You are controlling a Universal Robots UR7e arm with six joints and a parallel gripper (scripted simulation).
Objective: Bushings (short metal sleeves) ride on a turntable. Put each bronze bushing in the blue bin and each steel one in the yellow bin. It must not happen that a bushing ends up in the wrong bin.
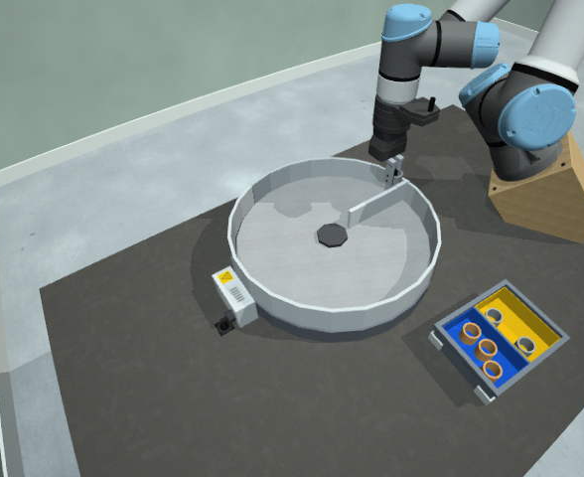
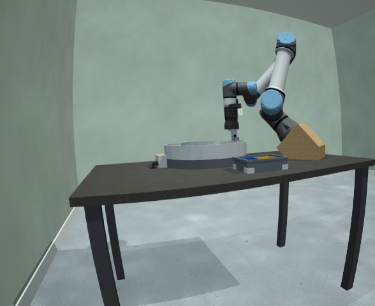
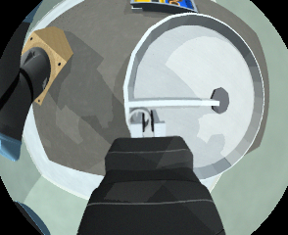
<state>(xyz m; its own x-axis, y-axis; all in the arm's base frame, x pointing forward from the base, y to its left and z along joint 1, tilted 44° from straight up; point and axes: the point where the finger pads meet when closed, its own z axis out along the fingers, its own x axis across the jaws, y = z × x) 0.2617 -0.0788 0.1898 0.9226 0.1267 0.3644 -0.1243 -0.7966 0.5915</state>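
Right now the bin is 11 cm ahead of my hand, 36 cm to the left of it and 10 cm below it. Round my hand: turntable (18 cm ahead, 7 cm below).
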